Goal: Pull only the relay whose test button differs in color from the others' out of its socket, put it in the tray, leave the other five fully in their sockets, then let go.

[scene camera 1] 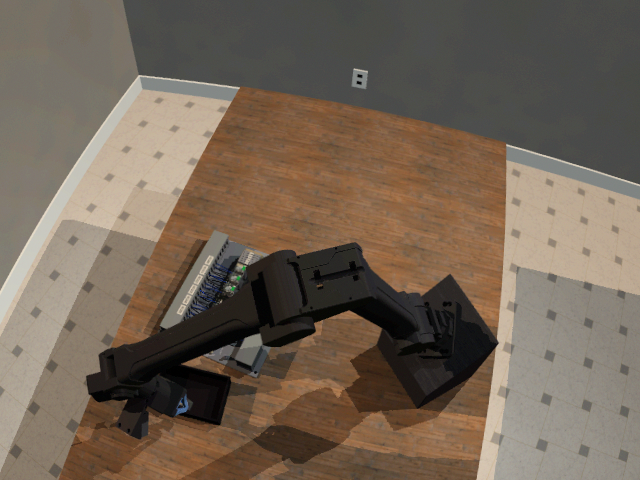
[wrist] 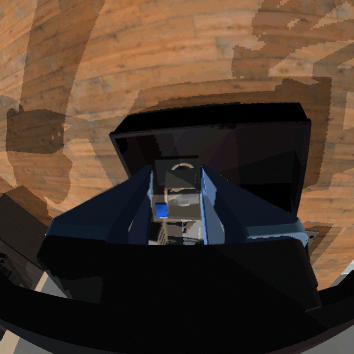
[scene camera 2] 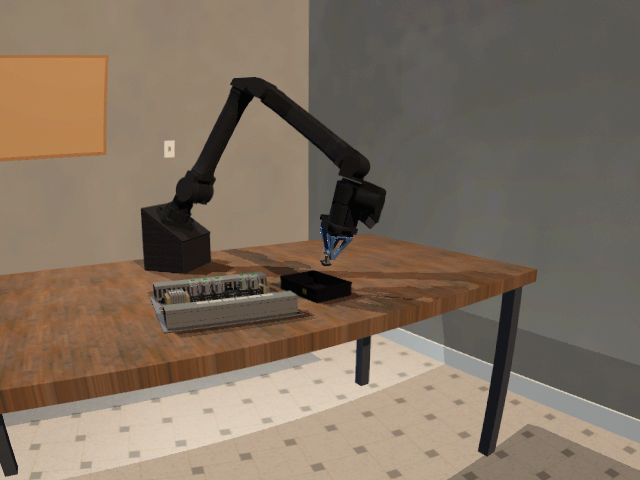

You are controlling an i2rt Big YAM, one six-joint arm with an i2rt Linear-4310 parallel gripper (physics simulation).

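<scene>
My gripper is shut on a relay with a blue test button. The relay is clear body up between the fingers, with a dark end beyond the tips. In the scene camera 2 view it hangs above the tray's far rim. The black tray stands below; in the wrist view it lies beyond and to the right of the relay. Other relays with green buttons stand in the socket row, with a gap among them. The arm hides part of the row in the scene camera 1 view.
The grey panel with its wiring duct lies beside the tray. A terminal block stands at one end of the row. The arm's black base stands on the wooden table.
</scene>
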